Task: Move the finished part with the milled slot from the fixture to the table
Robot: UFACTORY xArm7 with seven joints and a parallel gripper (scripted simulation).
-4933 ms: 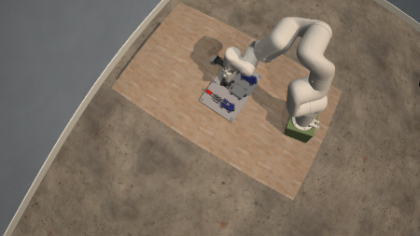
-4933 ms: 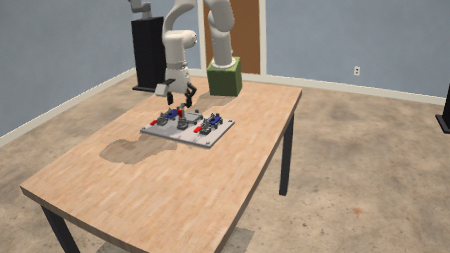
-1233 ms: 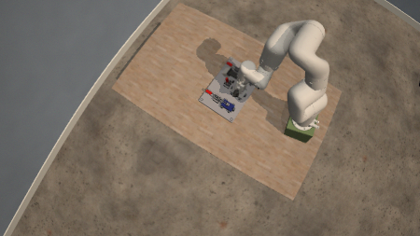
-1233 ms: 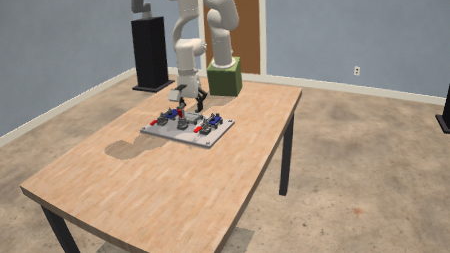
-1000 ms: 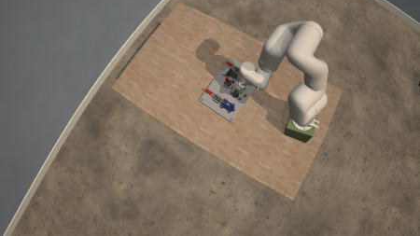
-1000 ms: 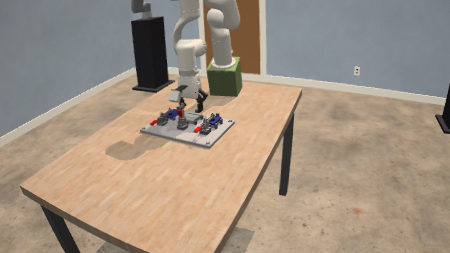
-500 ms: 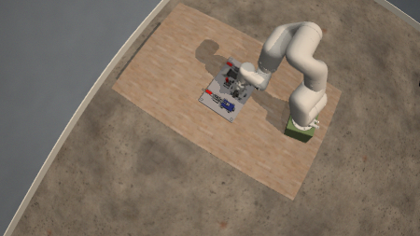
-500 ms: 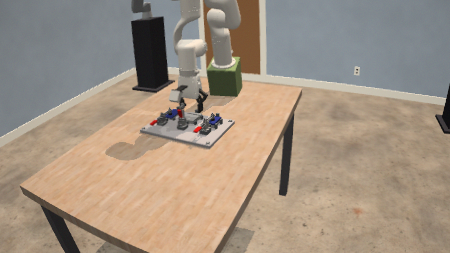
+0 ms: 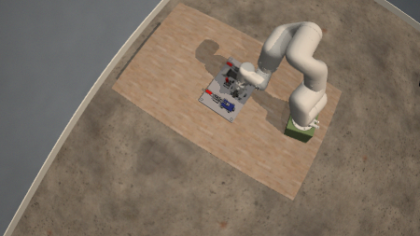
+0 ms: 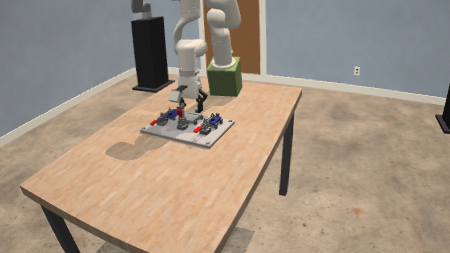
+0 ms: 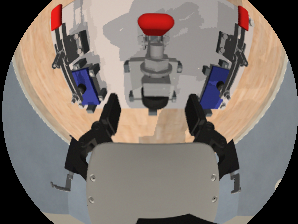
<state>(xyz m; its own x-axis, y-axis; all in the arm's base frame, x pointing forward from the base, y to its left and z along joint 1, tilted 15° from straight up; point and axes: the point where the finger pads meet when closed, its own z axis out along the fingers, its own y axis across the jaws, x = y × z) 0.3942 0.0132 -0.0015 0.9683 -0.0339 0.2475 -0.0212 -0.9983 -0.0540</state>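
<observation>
My gripper is now 4 cm above the grey finished part and 1 cm past it. Also, from my hand: grey fixture plate (7 cm below, 5 cm ahead).
</observation>
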